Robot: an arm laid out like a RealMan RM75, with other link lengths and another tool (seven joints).
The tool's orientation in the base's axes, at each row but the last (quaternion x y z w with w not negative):
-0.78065 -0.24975 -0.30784 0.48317
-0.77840 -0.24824 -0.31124 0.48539
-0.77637 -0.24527 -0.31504 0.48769
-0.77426 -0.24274 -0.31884 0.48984
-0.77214 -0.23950 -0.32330 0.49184
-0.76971 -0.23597 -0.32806 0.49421
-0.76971 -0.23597 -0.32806 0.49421
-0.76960 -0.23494 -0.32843 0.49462
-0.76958 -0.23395 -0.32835 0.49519
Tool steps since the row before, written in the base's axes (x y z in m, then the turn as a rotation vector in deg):
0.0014 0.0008 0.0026 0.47 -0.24 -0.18
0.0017 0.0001 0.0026 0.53 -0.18 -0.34
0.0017 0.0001 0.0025 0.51 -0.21 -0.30
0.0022 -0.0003 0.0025 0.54 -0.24 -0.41
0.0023 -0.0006 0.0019 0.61 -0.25 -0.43
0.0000 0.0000 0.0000 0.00 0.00 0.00
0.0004 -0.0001 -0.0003 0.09 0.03 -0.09
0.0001 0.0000 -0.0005 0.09 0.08 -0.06
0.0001 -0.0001 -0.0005 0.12 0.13 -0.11
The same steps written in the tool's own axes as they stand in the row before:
0.0029 -0.0009 0.0002 0.17 0.53 -0.04
0.0031 -0.0004 -0.0004 0.10 0.64 0.08
0.0030 -0.0004 -0.0003 0.11 0.62 0.03
0.0033 0.0001 -0.0005 0.05 0.72 0.05
0.0029 0.0007 -0.0005 0.08 0.78 0.06
0.0000 0.0000 0.0000 0.00 0.00 0.00
0.0000 0.0005 0.0001 0.00 0.10 0.08
-0.0003 0.0004 0.0002 0.02 0.07 0.12
-0.0003 0.0004 0.0001 0.00 0.10 0.18

